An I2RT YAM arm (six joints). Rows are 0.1 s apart.
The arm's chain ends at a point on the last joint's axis. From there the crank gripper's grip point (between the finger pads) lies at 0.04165 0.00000 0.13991 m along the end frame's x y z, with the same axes.
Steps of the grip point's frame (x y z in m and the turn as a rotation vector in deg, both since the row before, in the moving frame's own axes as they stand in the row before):
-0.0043 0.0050 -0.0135 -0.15 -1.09 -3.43
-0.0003 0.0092 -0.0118 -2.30 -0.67 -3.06
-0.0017 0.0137 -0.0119 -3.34 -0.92 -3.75
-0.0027 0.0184 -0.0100 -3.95 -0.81 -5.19
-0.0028 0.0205 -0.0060 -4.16 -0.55 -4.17
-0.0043 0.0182 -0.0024 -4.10 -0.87 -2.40
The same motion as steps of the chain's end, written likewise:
-0.0016 0.0070 -0.0143 -0.15 -1.09 -3.43
0.0012 0.0058 -0.0122 -2.30 -0.67 -3.06
0.0004 0.0082 -0.0124 -3.34 -0.92 -3.75
-0.0010 0.0124 -0.0104 -3.95 -0.81 -5.19
-0.0017 0.0133 -0.0061 -4.16 -0.55 -4.17
-0.0023 0.0099 -0.0027 -4.10 -0.87 -2.40

